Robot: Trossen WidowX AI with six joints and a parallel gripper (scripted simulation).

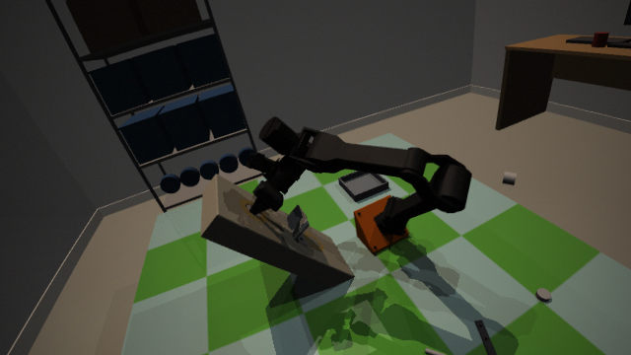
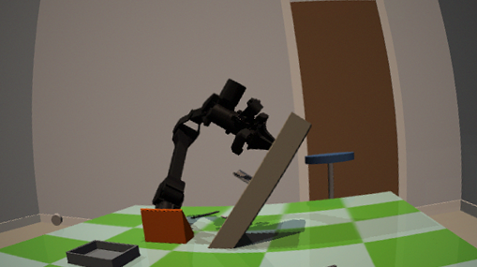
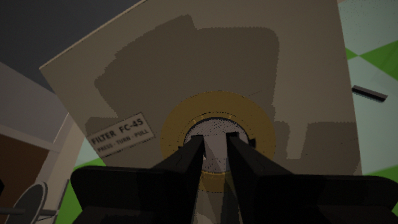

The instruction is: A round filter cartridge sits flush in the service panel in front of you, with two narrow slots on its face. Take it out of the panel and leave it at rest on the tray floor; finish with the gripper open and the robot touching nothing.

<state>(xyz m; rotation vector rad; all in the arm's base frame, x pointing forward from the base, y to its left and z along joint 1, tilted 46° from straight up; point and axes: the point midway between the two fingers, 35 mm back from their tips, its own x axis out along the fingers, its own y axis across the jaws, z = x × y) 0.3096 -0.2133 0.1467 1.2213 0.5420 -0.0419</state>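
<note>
Now: gripper tip 1 cm short of the round filter cartridge and 1 cm above it. The rest, counted from my gripper tip: dark tray (47 cm behind, 22 cm to the right, 26 cm below); grey bracket (9 cm behind, 1 cm to the left, 10 cm below); tan service panel (4 cm behind, 1 cm to the left, 8 cm below).
</note>
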